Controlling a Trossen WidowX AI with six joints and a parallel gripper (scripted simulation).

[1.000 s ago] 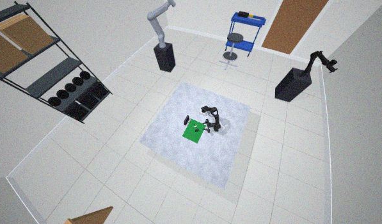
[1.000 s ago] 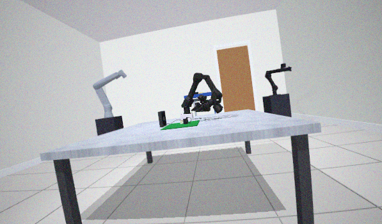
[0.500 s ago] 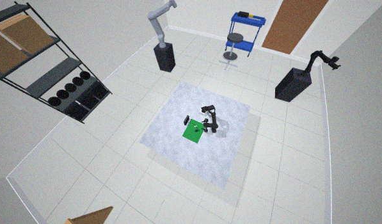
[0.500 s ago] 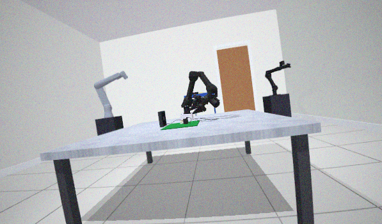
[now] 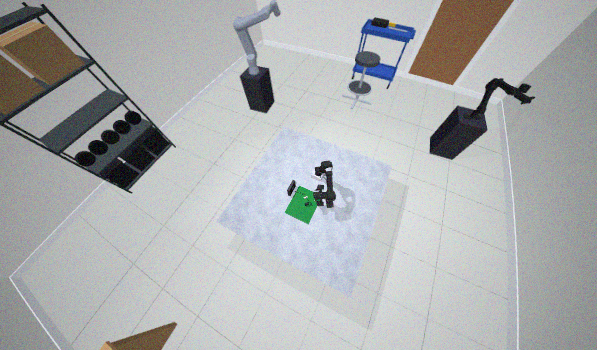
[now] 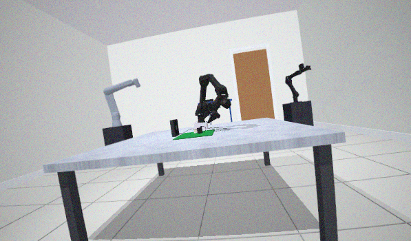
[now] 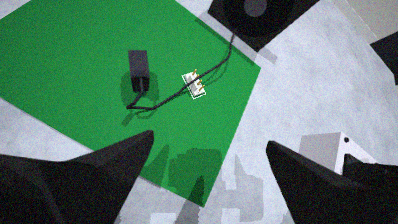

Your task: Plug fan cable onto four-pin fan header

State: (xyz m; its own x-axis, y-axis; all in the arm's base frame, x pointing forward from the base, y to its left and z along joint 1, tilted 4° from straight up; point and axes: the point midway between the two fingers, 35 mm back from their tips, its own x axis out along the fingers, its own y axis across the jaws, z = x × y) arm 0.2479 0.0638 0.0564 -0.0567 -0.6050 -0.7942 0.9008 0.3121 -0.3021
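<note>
My gripper tip is 9 cm short of the black fan plug, 6 cm above it and 5 cm to the left of it. Also, from my gripper tip: black fan: 23 cm to the right, 2 cm below; green board: 9 cm below, 9 cm ahead, 7 cm to the right.
</note>
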